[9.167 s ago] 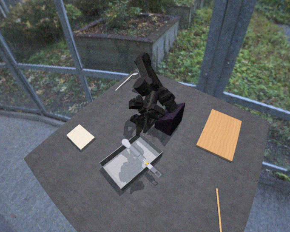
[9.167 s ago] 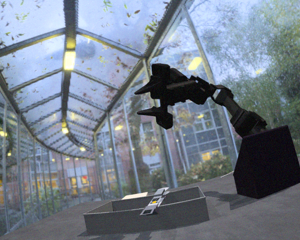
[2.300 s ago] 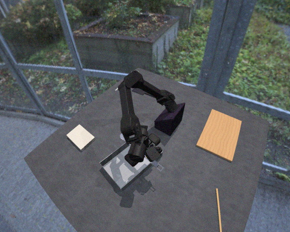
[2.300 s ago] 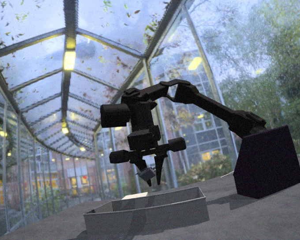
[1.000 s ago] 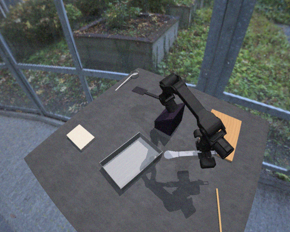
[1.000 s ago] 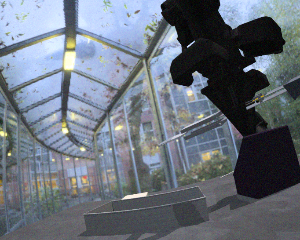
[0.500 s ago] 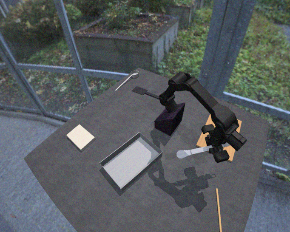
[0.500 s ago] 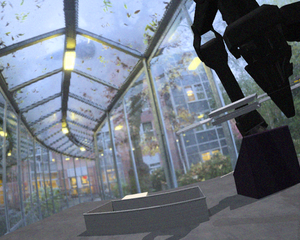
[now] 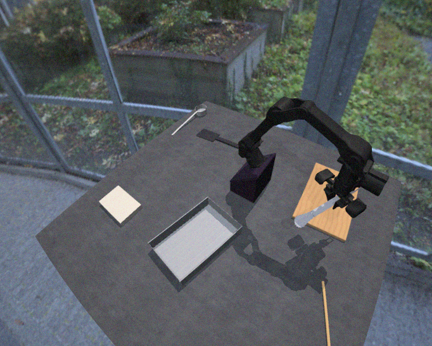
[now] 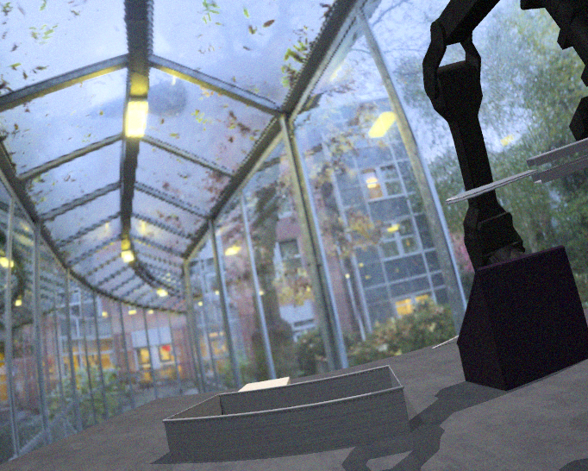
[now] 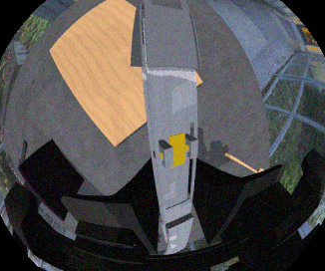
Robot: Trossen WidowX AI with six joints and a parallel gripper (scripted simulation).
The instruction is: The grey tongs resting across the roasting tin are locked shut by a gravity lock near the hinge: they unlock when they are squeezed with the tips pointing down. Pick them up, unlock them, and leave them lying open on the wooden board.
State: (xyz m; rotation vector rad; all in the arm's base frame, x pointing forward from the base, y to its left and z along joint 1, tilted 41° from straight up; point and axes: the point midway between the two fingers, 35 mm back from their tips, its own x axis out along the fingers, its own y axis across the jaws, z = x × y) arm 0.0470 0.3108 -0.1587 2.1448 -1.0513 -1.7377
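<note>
Now: the yellow lock piece 2 cm behind my gripper tip, 1 cm to the left of it and 4 cm above it. Round my gripper tip: wooden board 18 cm behind, 2 cm to the right, 17 cm below; spatula 19 cm behind, 67 cm to the right, 17 cm below; grey roasting tin 33 cm ahead, 35 cm to the right, 15 cm below.
</note>
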